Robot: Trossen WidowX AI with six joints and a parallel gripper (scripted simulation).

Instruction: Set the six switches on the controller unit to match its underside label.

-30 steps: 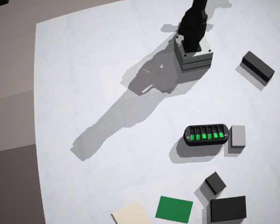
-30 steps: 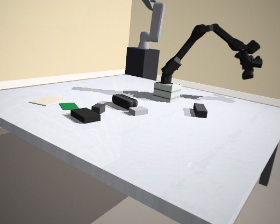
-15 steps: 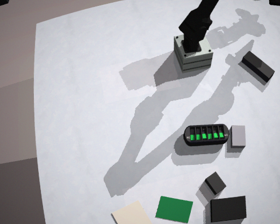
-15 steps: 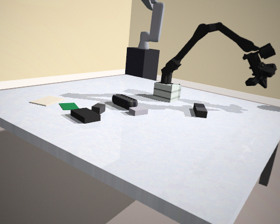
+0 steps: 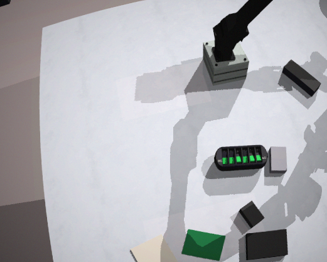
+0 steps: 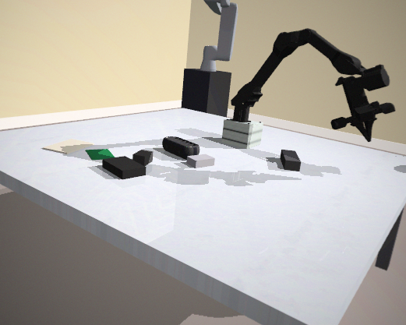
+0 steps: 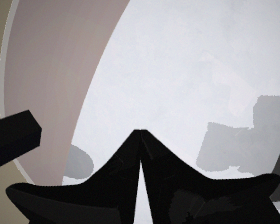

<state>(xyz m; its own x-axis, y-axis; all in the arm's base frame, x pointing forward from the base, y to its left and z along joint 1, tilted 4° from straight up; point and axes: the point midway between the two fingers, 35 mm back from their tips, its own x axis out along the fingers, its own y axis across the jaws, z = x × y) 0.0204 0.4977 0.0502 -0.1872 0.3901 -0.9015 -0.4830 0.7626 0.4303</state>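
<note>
The grey block is 34 cm ahead of my gripper tip, 41 cm to the right of it and 12 cm below it. The rest, counted from my gripper tip: green card 55 cm ahead, 67 cm to the right, 13 cm below; then dark flat box 59 cm ahead, 50 cm to the right, 12 cm below; then small dark cube 49 cm ahead, 53 cm to the right, 11 cm below.
</note>
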